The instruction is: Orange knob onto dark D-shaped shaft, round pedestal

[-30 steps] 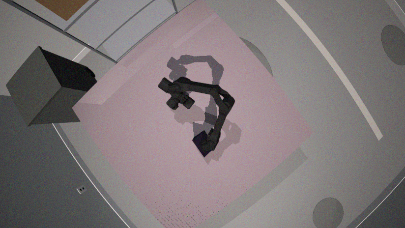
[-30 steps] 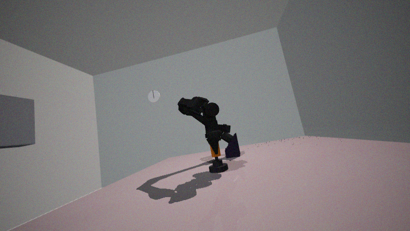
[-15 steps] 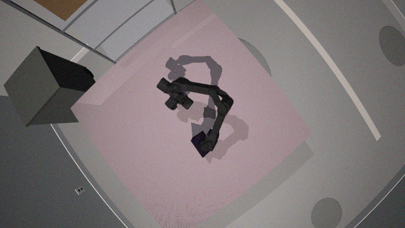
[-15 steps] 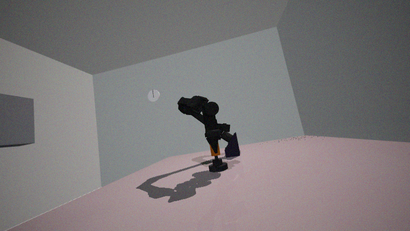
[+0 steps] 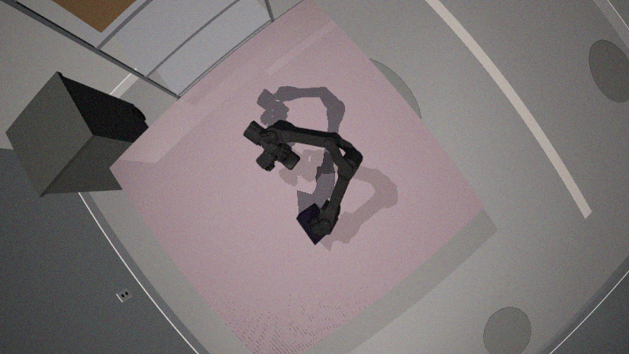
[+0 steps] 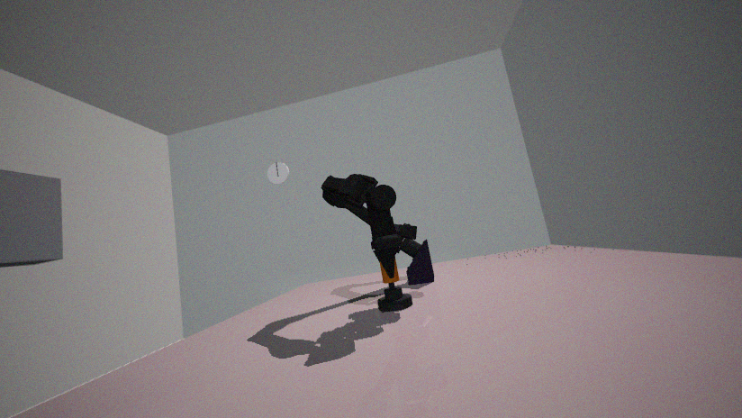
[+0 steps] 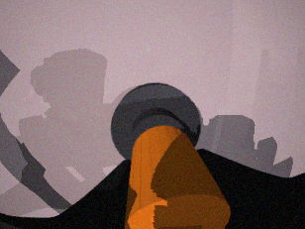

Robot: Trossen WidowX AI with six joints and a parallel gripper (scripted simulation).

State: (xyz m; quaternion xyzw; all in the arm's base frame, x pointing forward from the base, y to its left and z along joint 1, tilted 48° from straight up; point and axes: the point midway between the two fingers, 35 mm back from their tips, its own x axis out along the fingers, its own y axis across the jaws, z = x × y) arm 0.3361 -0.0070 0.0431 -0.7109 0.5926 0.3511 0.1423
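Right now my gripper tip is 2 cm below the orange knob. Also, from my gripper tip: round pedestal 4 cm below.
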